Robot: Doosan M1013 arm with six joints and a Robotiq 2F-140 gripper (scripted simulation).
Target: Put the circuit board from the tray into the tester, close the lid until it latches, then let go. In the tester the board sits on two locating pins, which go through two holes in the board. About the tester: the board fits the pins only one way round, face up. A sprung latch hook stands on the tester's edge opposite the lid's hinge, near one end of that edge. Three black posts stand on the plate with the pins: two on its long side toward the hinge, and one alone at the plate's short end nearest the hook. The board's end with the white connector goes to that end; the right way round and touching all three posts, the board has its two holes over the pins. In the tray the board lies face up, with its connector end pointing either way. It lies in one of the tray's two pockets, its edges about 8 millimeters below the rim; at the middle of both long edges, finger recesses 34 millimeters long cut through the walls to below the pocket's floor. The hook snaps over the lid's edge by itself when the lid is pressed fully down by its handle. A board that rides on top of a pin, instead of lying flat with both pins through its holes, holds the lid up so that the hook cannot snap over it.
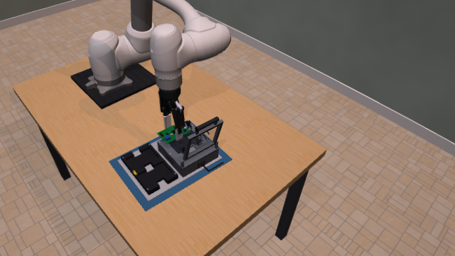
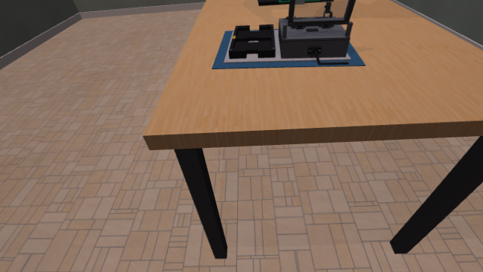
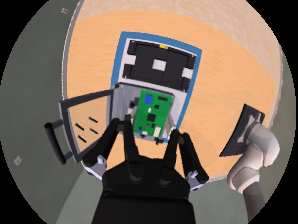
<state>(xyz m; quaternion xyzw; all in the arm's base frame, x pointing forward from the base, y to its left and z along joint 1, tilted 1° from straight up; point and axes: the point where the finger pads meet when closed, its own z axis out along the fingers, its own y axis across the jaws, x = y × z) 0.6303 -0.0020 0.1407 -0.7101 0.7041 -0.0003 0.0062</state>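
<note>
Now: the latch hook 10 cm to the left of my hand, 6 cm below it and 5 cm behind it. Round my hand: green circuit board 2 cm below; then lid 14 cm ahead, 4 cm to the left, 3 cm above.
</note>
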